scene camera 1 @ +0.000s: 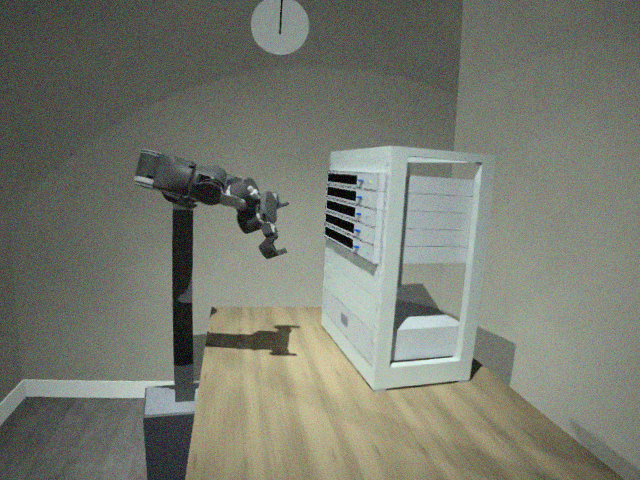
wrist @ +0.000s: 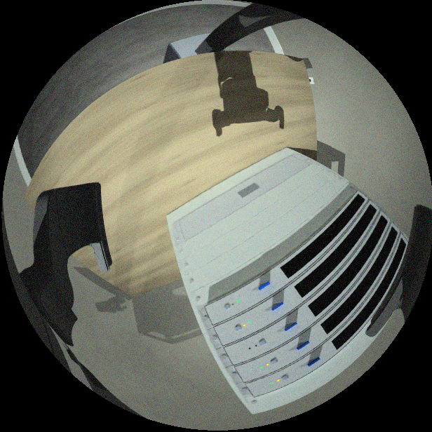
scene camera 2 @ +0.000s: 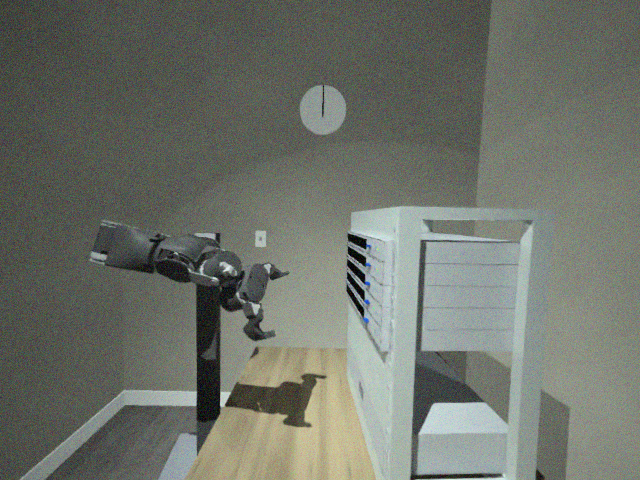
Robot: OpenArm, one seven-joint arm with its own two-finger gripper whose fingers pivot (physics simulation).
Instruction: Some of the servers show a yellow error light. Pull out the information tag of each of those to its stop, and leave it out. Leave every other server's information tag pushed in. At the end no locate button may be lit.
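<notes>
A white rack (scene camera 1: 391, 289) (scene camera 2: 405, 335) (wrist: 184, 260) holds five stacked servers. In the wrist view the lowest server (wrist: 250, 299) shows a green light, and the second (wrist: 260, 320) shows yellow and green. The third server (wrist: 275, 337) shows dark lights. The fourth server (wrist: 286, 356) and the top server (wrist: 296, 376) each show yellow and green. The blue-ended tags, such as the lowest (wrist: 264, 285) (scene camera 1: 355, 248) and top (wrist: 313, 361) (scene camera 1: 360, 181), look alike and pushed in. The locate buttons, such as the lowest (wrist: 227, 305), look unlit. My gripper (scene camera 1: 283, 227) (scene camera 2: 279, 304) (wrist: 219, 261) is open and empty, away from the rack's front.
The rack stands on a wooden table (scene camera 1: 268, 413) (scene camera 2: 289, 449) (wrist: 145, 150). Blank panels (wrist: 240, 225) lie below the servers. A white box (scene camera 1: 426, 341) (scene camera 2: 462, 452) is low inside the rack. The arm's dark column (scene camera 1: 182, 289) (scene camera 2: 207, 361) stands beyond the table's left edge.
</notes>
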